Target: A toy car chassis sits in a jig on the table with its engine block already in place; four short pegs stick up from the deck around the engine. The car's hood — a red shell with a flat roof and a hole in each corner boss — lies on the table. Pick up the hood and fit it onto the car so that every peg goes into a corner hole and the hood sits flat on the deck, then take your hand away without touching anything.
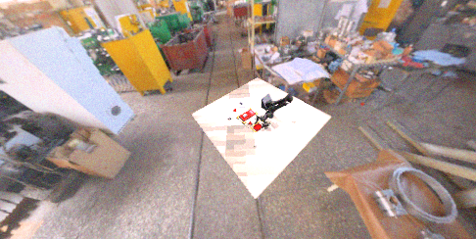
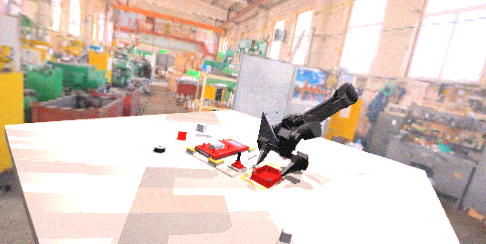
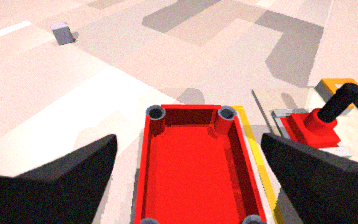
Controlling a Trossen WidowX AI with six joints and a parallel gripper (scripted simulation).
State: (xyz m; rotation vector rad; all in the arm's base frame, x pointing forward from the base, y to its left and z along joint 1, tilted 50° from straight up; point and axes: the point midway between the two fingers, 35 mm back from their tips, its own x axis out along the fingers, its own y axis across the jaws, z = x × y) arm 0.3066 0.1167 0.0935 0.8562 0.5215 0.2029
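My gripper tip is 30 mm above the red hood and 10 mm past it.
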